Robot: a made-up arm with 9 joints.
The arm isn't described. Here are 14 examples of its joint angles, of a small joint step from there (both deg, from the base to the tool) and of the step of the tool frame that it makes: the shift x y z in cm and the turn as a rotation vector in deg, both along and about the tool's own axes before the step.
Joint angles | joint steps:
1: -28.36 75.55 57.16 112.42 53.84 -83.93 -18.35 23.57 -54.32 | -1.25 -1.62 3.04 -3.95 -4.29 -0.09 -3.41 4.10 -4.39
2: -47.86 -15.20 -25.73 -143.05 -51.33 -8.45 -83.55 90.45 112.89 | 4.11 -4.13 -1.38 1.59 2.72 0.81 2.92 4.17 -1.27
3: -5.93 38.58 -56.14 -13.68 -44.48 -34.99 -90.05 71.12 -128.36 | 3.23 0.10 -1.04 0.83 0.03 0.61 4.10 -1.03 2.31
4: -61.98 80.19 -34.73 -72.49 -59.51 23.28 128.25 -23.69 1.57 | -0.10 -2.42 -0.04 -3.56 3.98 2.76 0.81 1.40 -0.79
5: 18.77 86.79 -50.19 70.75 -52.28 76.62 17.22 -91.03 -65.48 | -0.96 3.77 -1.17 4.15 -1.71 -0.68 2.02 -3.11 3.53
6: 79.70 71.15 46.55 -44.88 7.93 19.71 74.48 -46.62 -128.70 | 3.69 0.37 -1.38 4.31 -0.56 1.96 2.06 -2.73 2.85
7: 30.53 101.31 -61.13 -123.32 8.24 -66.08 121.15 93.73 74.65 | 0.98 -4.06 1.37 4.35 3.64 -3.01 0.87 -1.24 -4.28
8: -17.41 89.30 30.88 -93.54 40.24 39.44 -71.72 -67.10 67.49 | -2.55 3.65 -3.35 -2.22 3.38 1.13 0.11 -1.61 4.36
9: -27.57 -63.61 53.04 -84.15 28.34 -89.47 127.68 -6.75 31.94 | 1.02 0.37 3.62 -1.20 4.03 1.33 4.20 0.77 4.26
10: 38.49 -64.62 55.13 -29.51 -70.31 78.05 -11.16 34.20 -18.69 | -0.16 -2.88 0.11 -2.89 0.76 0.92 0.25 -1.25 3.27
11: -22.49 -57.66 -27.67 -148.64 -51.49 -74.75 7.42 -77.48 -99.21 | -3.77 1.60 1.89 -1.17 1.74 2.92 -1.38 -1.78 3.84
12: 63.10 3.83 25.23 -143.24 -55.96 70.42 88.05 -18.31 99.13 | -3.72 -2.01 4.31 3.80 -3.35 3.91 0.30 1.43 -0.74
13: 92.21 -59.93 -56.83 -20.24 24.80 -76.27 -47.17 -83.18 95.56 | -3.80 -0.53 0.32 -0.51 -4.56 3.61 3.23 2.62 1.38
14: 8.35 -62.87 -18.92 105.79 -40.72 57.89 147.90 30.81 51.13 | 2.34 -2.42 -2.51 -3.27 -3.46 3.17 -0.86 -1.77 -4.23
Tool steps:
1: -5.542 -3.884 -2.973 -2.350 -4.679 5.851
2: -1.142 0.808 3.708 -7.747 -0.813 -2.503
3: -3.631 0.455 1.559 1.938 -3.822 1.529
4: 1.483 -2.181 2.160 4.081 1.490 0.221
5: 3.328 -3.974 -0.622 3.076 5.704 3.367
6: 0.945 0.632 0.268 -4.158 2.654 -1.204
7: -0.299 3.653 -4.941 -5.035 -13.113 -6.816
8: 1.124 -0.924 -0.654 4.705 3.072 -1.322
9: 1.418 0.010 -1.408 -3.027 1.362 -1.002
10: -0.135 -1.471 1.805 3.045 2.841 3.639
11: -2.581 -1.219 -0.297 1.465 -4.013 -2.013
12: -2.220 -3.606 1.631 2.459 0.009 8.412
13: 2.462 -2.079 -3.707 -5.043 1.399 -3.928
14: -3.209 1.571 -1.314 -6.546 1.104 2.337
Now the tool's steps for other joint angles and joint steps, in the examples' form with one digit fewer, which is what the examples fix.
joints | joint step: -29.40 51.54 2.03 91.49 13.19 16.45 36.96 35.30 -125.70 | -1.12 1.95 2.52 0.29 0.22 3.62 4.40 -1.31 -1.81
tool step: -5.03 -2.86 -1.08 0.61 -5.78 0.57
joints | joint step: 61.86 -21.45 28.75 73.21 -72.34 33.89 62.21 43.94 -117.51 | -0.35 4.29 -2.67 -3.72 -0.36 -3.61 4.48 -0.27 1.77
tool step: -4.81 -4.32 -0.05 1.90 -3.21 1.30
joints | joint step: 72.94 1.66 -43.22 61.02 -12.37 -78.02 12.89 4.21 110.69 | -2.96 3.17 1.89 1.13 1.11 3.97 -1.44 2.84 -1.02
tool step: -0.80 -0.22 2.42 -4.54 3.37 1.03
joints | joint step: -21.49 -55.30 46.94 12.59 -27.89 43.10 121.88 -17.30 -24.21 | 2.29 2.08 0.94 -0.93 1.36 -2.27 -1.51 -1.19 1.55
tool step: -2.48 -0.52 -1.76 -1.83 0.69 3.63
